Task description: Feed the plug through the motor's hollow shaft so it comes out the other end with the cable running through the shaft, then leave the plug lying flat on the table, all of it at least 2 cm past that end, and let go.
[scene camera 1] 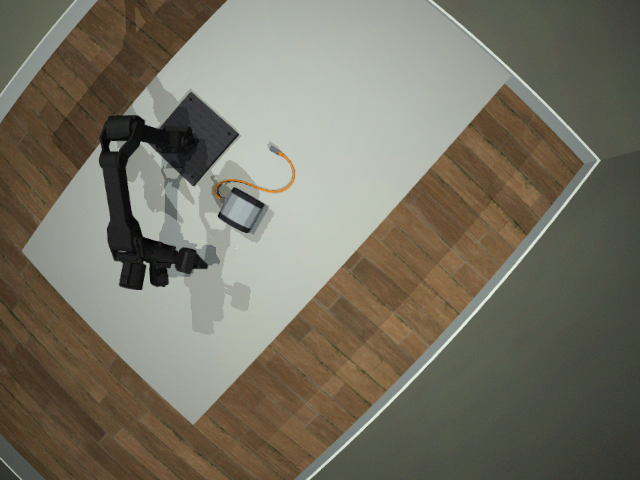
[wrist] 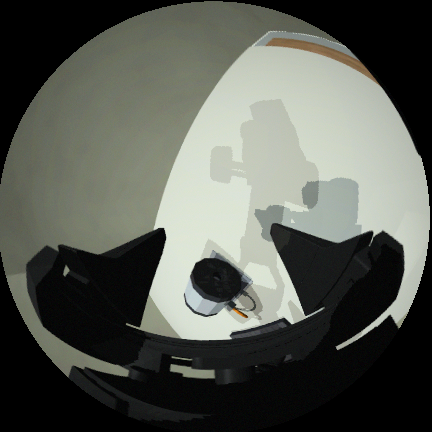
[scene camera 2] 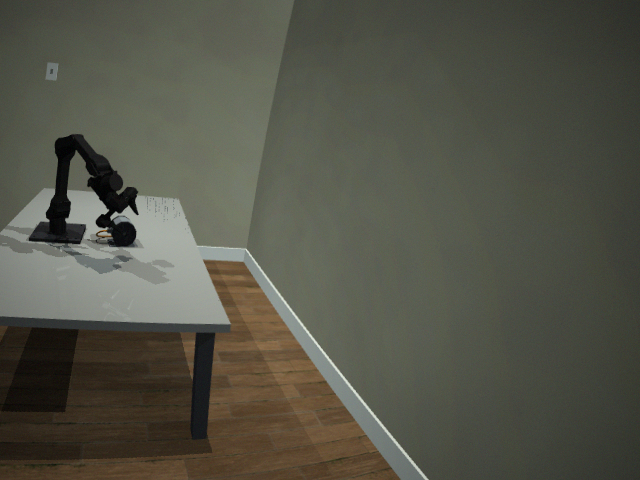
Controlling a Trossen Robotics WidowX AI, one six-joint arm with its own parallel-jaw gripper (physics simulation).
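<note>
The motor is a pale grey cylinder with dark end caps, lying on its side on the table. The wrist view shows one dark end face with the shaft hole at its centre. The orange cable leaves the motor's side by the arm base and curves around outside it. The small grey plug lies on the table at the cable's free end, apart from the motor; it cannot be made out in the wrist view. My gripper is open and empty, above the table and apart from the motor.
The dark square base plate carries the arm and stands near the motor and cable. The white table ends at a wooden floor. Arm shadows fall beside the motor.
</note>
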